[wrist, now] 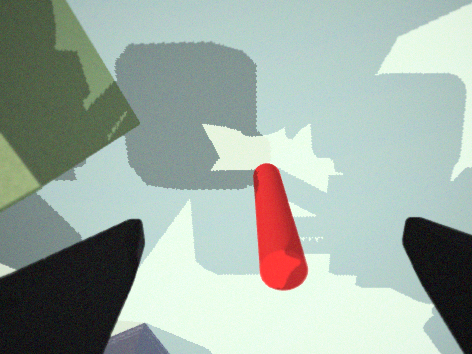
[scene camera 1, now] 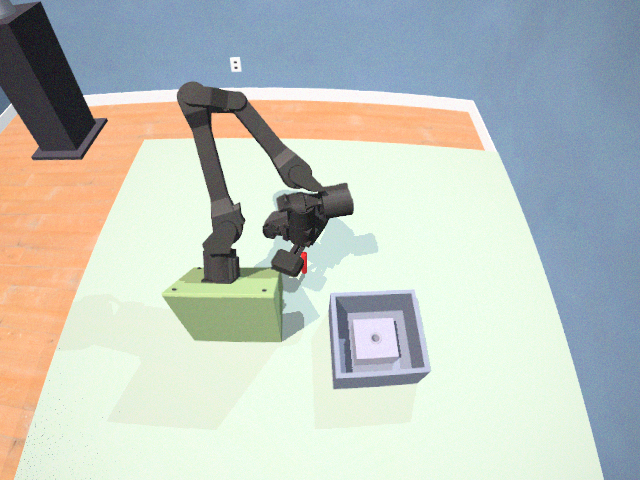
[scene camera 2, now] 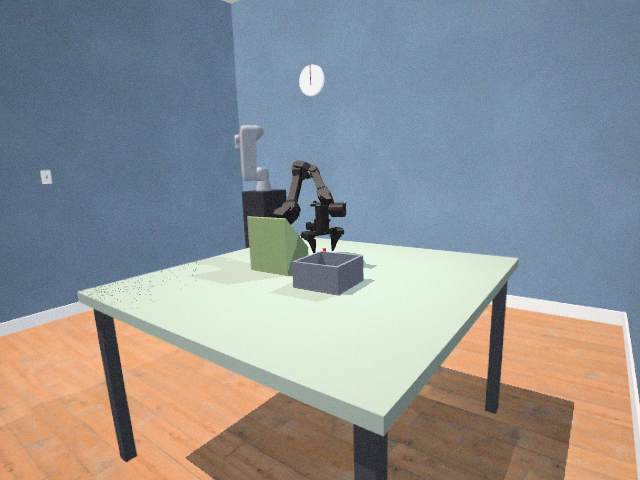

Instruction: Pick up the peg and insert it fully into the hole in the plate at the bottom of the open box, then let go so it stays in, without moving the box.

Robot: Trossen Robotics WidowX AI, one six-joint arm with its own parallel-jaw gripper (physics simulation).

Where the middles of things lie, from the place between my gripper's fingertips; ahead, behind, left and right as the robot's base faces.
My hand is 2 cm above the red peg [wrist: 283, 266]. Round my hand: grey-blue box [scene camera 1: 412, 365]: 19 cm to the right, 17 cm ahead, 1 cm below.
